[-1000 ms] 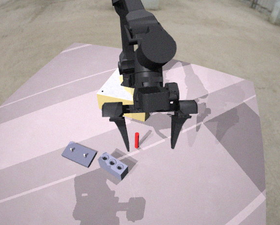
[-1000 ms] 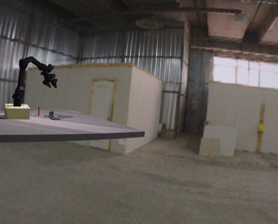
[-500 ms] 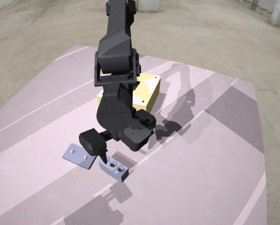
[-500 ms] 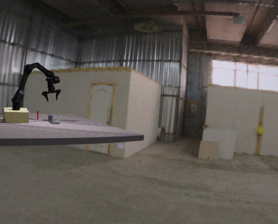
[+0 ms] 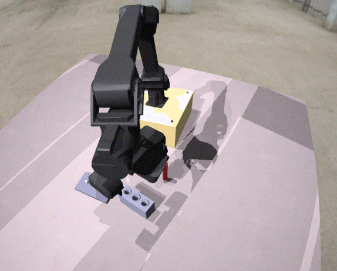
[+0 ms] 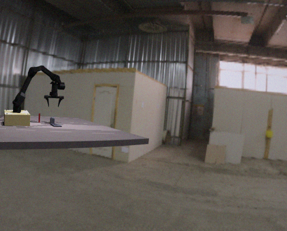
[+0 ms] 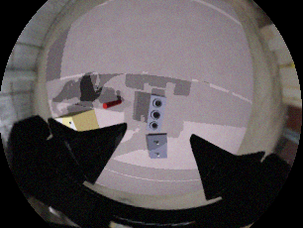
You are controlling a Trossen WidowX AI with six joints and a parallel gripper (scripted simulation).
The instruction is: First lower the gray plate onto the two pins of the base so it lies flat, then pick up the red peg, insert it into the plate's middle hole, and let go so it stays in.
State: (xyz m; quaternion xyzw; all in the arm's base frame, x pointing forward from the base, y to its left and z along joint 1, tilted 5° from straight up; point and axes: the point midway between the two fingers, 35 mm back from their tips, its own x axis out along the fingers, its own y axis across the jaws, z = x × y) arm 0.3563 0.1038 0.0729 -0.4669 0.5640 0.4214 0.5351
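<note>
Now: the gray plate 11 cm below my gripper tip and 1 cm behind it. The rest, counted from my gripper tip: base (15 cm to the right, 14 cm below); red peg (13 cm behind, 11 cm below, 3 cm to the left).
</note>
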